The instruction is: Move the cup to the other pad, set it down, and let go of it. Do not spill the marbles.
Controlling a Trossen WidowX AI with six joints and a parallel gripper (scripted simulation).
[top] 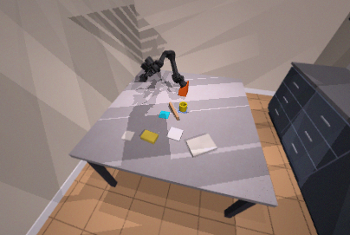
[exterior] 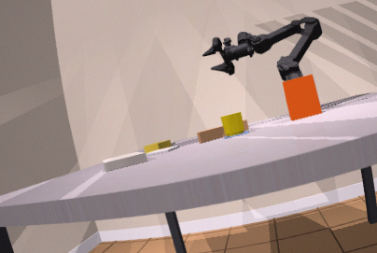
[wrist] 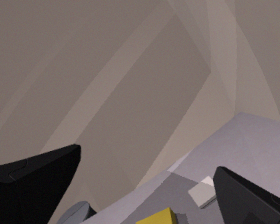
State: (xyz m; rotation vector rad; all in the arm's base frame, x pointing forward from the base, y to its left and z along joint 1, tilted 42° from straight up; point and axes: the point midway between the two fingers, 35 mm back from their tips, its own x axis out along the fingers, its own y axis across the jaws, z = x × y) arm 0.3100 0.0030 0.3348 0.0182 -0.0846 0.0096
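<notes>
Right now my gripper tip is 300 mm to the right of the yellow cup, 290 mm above it and 130 mm past it. From my gripper tip the other things lie so: yellow block: 310 mm below, 250 mm ahead, 160 mm to the left; then wooden bar: 320 mm below, 230 mm to the left, 60 mm behind; then cyan pad: 340 mm below, 160 mm to the left.
</notes>
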